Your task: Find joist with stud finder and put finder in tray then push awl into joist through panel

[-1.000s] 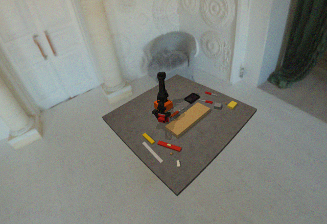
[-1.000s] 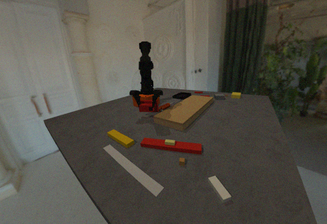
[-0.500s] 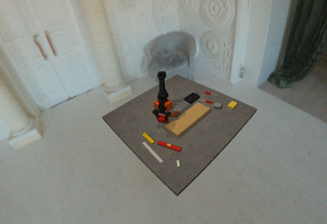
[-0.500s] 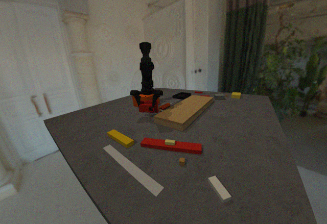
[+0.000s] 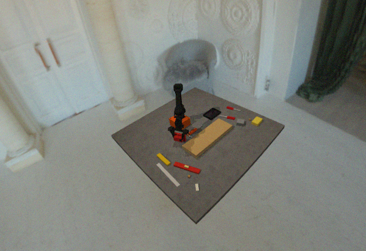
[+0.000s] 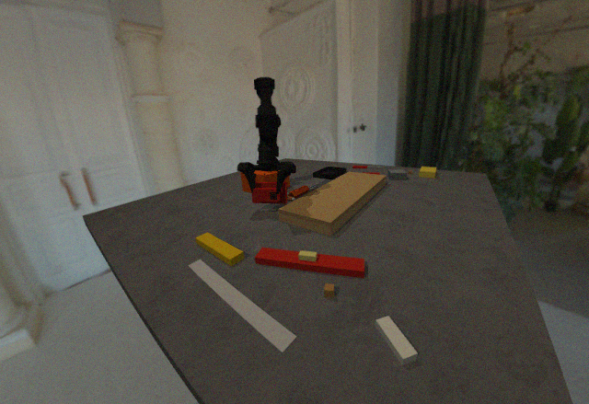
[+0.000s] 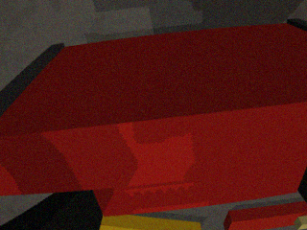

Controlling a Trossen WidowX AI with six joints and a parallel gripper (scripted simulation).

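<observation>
Right now my gripper tip is 1 cm to the right of the red stud finder and 1 cm short of it. Also, from my gripper tip: red level (26 cm ahead, 14 cm to the right, 6 cm below); yellow bar (22 cm to the right, 7 cm below, 4 cm ahead); orange-handled awl (27 cm to the left, 6 cm below, 2 cm behind).
</observation>
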